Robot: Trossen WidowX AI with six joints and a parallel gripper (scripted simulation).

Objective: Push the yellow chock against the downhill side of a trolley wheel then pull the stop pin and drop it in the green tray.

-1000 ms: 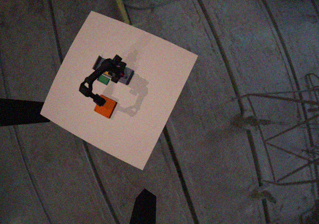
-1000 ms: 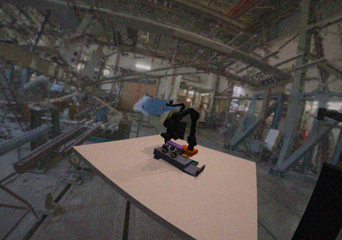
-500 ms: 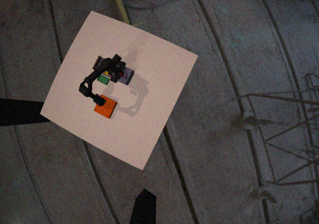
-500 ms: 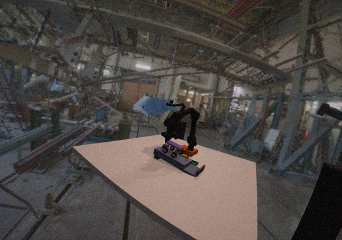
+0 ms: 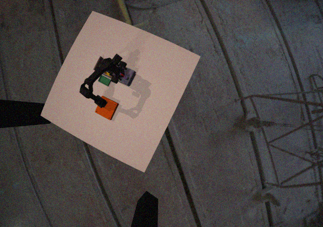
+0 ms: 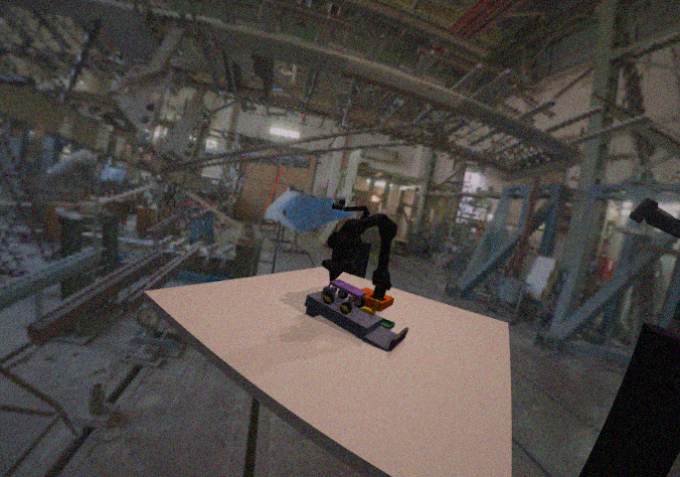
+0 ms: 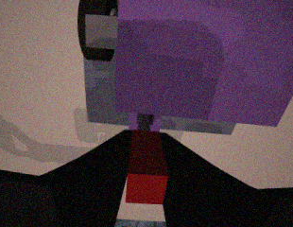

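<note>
Now: the green tray 14 cm behind my gripper tip, 19 cm to the left of it and 16 cm below it. From my gripper tip the other things lie so: grey-purple ramp 10 cm to the left, 10 cm below; red-headed stop pin right at my gripper tip; trolley 9 cm to the left, 4 cm below.
</note>
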